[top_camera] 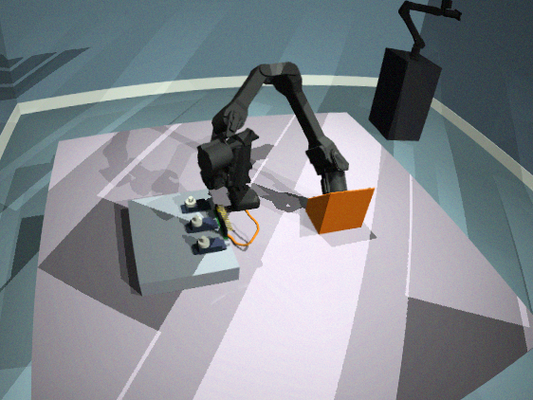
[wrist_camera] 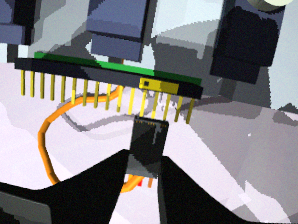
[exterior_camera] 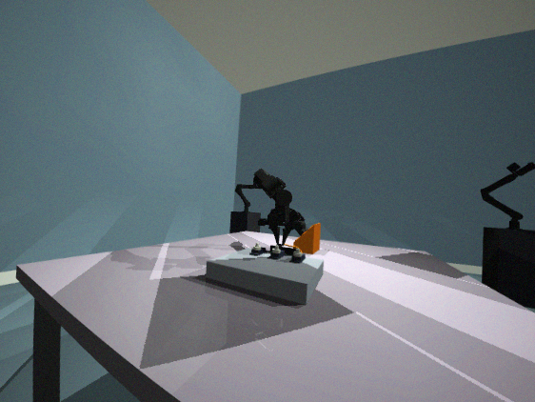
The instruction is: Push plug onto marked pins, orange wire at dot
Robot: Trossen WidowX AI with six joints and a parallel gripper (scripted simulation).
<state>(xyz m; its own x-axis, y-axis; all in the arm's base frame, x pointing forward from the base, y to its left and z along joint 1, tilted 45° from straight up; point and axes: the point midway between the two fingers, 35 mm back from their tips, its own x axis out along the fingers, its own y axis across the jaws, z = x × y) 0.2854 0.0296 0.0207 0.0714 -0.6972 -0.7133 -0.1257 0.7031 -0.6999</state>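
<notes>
The yellow band is 4 cm ahead of my gripper tip and 1 cm to the left of it. From my gripper tip the other things lie so: grey printed holder (20 cm ahead, 5 cm to the left, 4 cm below).
</notes>
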